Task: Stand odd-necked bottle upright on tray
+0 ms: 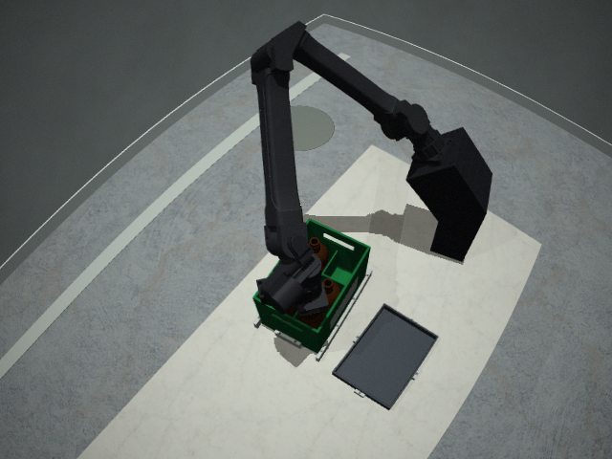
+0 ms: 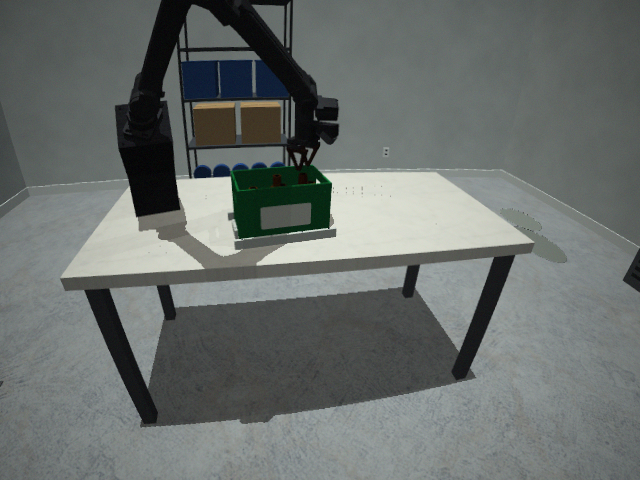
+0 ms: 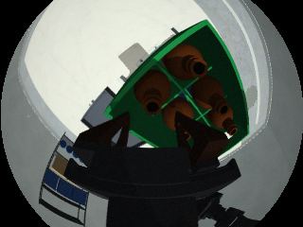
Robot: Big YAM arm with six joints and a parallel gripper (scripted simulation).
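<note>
Now: the crate 8 cm behind my hand, 6 cm to the right of it and 11 cm below it. From my hand the other things lie so: tray (7 cm behind, 21 cm to the left, 18 cm below).
</note>
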